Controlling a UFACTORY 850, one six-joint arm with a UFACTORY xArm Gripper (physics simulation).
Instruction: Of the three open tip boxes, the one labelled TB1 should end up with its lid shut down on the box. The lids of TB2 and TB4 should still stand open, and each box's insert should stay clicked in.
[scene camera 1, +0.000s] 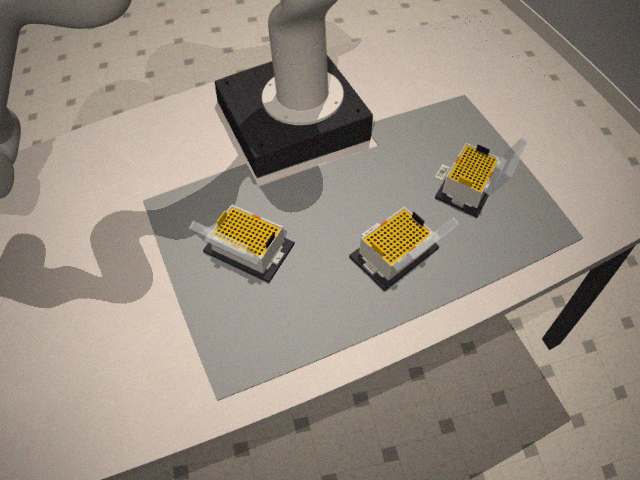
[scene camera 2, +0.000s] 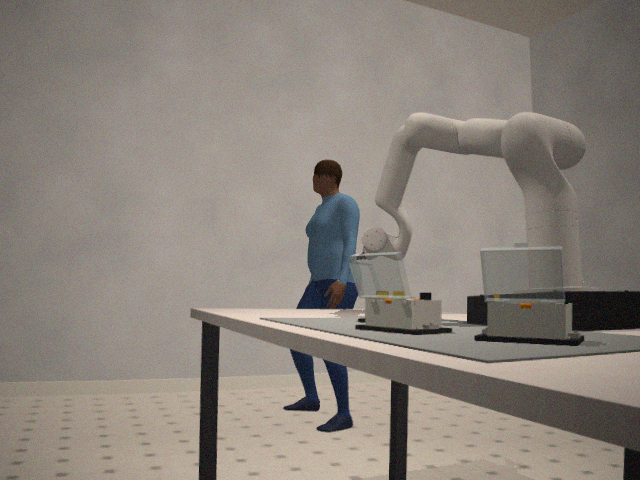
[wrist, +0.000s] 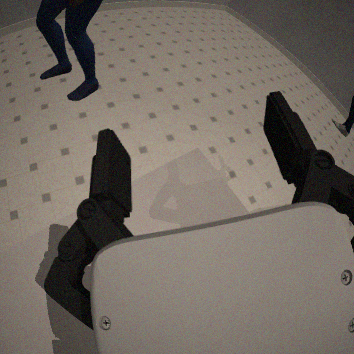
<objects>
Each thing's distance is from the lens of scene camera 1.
yellow insert (scene camera 1: 474, 166): 133 cm
yellow insert (scene camera 1: 257, 234): 117 cm
clear lid (scene camera 1: 504, 170): 131 cm
clear lid (scene camera 1: 452, 223): 110 cm
clear lid (scene camera 1: 212, 237): 108 cm
</objects>
